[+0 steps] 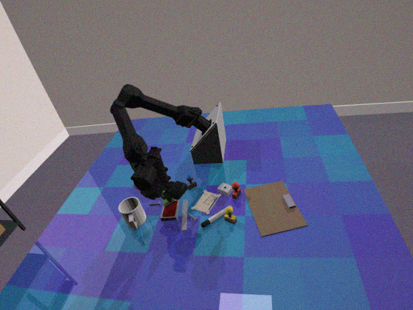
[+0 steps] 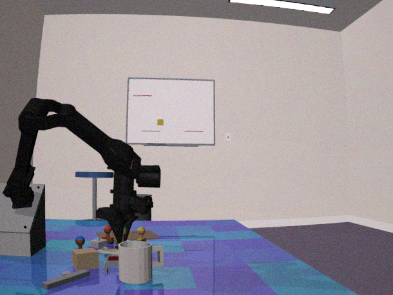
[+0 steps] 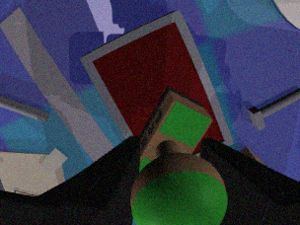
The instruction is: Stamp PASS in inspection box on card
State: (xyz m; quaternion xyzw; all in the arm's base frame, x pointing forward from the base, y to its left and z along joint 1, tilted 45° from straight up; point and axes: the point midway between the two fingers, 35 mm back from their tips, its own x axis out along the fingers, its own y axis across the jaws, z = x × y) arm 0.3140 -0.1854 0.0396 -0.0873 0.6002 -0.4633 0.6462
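Now: gripper tip 60 mm above the red ink pad. Also, from my gripper tip: green-knobbed stamp right at my gripper tip; cardboard box 100 mm behind, 40 mm below, 30 mm to the right; grey ruler 60 mm below, 50 mm to the left, 20 mm ahead.
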